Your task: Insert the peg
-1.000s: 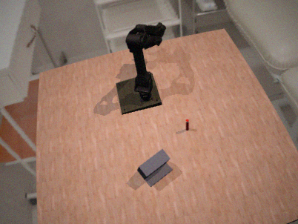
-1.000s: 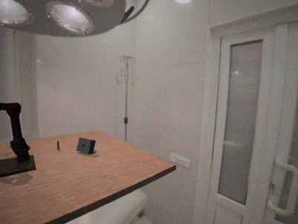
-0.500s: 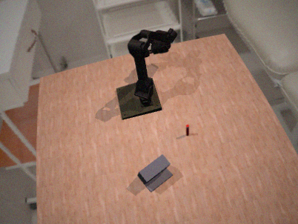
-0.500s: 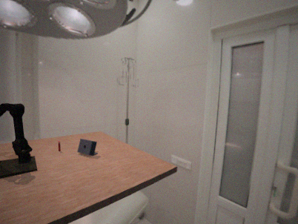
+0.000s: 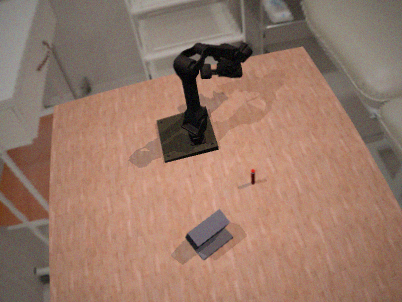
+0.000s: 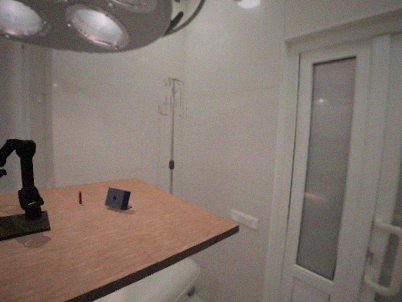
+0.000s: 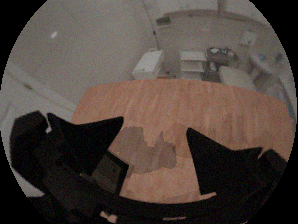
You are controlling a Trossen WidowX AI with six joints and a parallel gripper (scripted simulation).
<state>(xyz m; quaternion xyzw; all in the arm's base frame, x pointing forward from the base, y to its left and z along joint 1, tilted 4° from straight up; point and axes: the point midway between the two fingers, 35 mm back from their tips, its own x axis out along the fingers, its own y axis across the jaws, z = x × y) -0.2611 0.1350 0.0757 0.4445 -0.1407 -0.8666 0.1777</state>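
The red peg is 52 cm ahead of my gripper tip, 6 cm to the left of it and 4 cm below it. Round my gripper tip: sloped panel (70 cm ahead, 14 cm to the right, 3 cm below).
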